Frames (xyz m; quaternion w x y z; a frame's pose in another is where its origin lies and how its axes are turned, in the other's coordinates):
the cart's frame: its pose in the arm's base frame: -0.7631 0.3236 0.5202 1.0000 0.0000 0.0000 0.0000
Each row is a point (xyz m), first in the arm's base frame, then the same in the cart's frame.
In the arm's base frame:
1: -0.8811 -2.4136 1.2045
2: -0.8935 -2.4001 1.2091
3: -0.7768 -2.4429 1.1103
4: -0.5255 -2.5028 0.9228
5: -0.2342 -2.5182 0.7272
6: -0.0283 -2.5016 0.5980
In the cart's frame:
1: -0.1180 -2.7372 0.6843
2: -0.1304 -2.7237 0.6889
3: -0.0137 -2.7665 0.5901
4: 0.2376 -2.8264 0.4026
5: 0.5289 -2.8418 0.2070
6: 0.7348 -2.8252 0.0778

